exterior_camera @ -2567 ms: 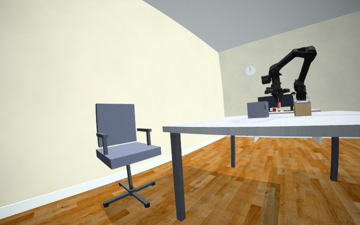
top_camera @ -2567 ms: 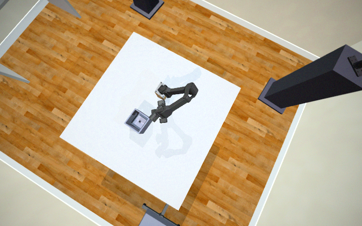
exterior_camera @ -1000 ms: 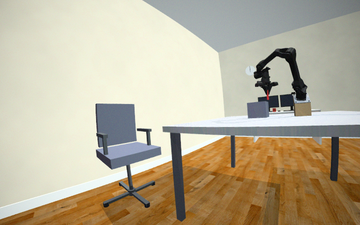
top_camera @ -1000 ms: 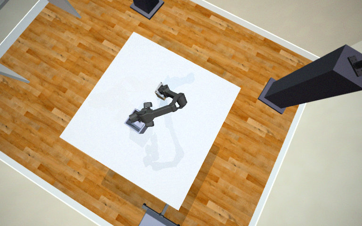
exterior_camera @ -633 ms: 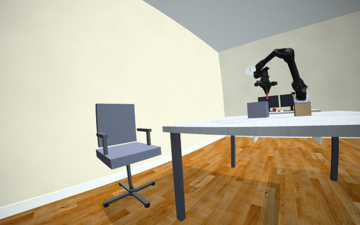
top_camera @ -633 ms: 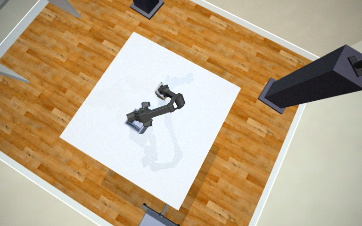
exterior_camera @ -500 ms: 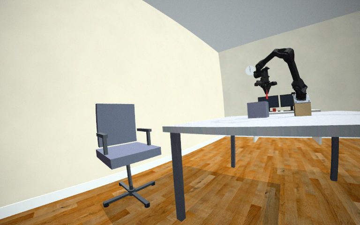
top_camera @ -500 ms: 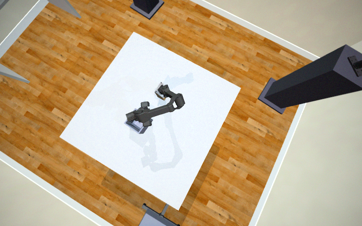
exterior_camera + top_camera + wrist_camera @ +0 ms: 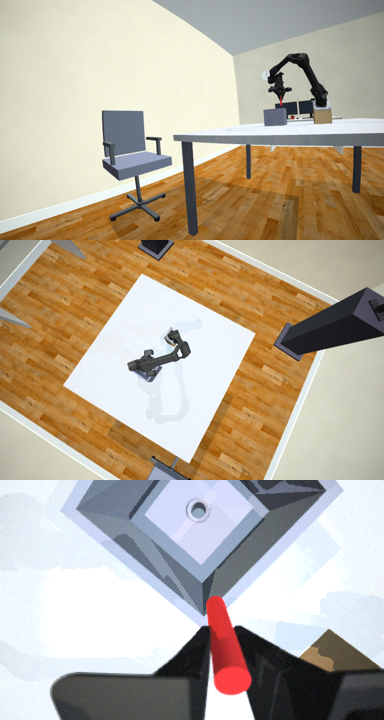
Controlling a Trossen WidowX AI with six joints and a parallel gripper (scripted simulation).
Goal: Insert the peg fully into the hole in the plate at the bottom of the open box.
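The pale plate lies 7 cm ahead of my hand, 5 cm to the right of it and 19 cm below it. Round my hand: red peg 4 cm below.
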